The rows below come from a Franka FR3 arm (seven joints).
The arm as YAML. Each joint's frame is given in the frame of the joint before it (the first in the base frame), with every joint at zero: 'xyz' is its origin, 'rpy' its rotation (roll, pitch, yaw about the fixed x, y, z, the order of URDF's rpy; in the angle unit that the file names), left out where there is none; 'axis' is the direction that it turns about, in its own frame. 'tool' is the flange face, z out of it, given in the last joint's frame.
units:
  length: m
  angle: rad
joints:
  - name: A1
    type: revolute
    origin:
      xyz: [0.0, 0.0, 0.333]
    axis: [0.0, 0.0, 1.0]
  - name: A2
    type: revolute
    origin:
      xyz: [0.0, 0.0, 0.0]
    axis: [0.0, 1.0, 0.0]
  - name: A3
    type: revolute
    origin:
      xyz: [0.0, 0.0, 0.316]
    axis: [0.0, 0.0, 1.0]
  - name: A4
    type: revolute
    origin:
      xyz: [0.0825, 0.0, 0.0]
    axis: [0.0, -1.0, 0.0]
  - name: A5
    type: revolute
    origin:
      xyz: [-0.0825, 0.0, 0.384]
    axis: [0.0, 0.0, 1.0]
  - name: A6
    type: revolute
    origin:
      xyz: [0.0, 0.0, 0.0]
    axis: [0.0, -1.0, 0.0]
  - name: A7
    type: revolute
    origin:
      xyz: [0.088, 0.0, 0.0]
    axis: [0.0, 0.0, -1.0]
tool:
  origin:
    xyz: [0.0, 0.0, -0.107]
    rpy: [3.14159, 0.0, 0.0]
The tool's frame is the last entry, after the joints.
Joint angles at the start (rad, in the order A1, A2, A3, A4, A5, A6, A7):
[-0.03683 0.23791 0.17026 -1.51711 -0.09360 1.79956 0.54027]
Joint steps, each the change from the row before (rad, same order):
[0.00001 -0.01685 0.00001 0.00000 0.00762 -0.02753 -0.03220]
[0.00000 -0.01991 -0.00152 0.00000 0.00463 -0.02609 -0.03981]
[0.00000 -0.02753 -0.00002 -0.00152 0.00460 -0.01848 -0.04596]
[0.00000 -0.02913 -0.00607 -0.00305 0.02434 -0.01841 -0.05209]
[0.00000 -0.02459 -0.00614 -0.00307 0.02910 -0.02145 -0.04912]
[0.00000 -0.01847 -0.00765 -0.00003 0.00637 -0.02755 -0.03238]
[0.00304 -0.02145 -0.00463 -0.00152 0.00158 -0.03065 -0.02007]
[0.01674 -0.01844 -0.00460 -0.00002 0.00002 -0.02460 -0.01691]
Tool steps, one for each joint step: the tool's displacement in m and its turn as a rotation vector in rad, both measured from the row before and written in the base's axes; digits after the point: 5 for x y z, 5 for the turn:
[-0.00628 0.00025 0.00804 0.00128 0.01278 0.02947]
[-0.00681 -0.00080 0.00998 -0.00179 0.00820 0.03631]
[-0.00819 0.00029 0.01452 -0.00110 -0.00519 0.04444]
[-0.00887 -0.00124 0.01436 0.01674 -0.00301 0.04281]
[-0.00844 -0.00079 0.01114 0.02175 0.00389 0.04027]
[-0.00721 -0.00384 0.00829 0.00030 0.00966 0.02426]
[-0.00891 -0.00081 0.00896 -0.00378 0.01072 0.01835]
[-0.00844 0.00692 0.00836 -0.00400 0.00608 0.02893]

